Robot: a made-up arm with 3 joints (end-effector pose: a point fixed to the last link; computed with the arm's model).
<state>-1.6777 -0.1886 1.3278</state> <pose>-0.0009 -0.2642 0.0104 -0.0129 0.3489 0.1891</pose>
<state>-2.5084 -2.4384 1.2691</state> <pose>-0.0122 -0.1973 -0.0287 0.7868 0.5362 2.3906</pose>
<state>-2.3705 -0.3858 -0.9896</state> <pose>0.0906 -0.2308 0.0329 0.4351 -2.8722 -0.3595</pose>
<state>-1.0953 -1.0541 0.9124</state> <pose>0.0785 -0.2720 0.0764 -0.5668 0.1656 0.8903</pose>
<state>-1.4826 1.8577 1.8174</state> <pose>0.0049 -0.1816 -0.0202 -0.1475 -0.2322 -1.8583</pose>
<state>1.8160 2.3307 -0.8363</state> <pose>0.0371 -0.2120 0.0924 0.5771 -0.4811 2.3116</pose>
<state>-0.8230 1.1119 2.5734</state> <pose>0.1043 -0.2691 0.0083 -0.1591 -1.5472 -1.2421</pose>
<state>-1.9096 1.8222 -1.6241</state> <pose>-0.0387 -0.2961 0.1013 -2.2863 -1.7572 0.3286</pose>
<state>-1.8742 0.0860 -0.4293</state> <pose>0.0540 -0.2594 0.1056 0.0813 2.3018 -0.0717</pose>
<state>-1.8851 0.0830 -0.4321</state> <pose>0.0544 -0.2593 0.1049 0.0784 2.3156 -0.0697</pose>
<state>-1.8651 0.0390 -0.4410</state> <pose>0.0572 -0.2587 0.1053 0.0372 2.3057 -0.0321</pose>
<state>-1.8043 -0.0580 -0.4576</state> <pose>0.0629 -0.2567 0.1076 -0.0567 2.2611 0.0452</pose>
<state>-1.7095 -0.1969 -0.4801</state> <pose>0.0703 -0.2527 0.1128 -0.1980 2.1812 0.1398</pose>
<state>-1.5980 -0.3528 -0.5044</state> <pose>0.0770 -0.2467 0.1206 -0.3643 2.0768 0.2217</pose>
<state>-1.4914 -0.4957 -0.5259</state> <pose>0.0811 -0.2399 0.1295 -0.5217 1.9694 0.2734</pose>
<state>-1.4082 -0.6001 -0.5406</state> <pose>0.0825 -0.2342 0.1369 -0.6384 1.8816 0.2957</pose>
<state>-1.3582 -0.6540 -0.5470</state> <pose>0.0823 -0.2312 0.1414 -0.6990 1.8276 0.3001</pose>
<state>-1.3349 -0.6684 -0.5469</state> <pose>0.0817 -0.2305 0.1434 -0.7150 1.8020 0.2972</pose>
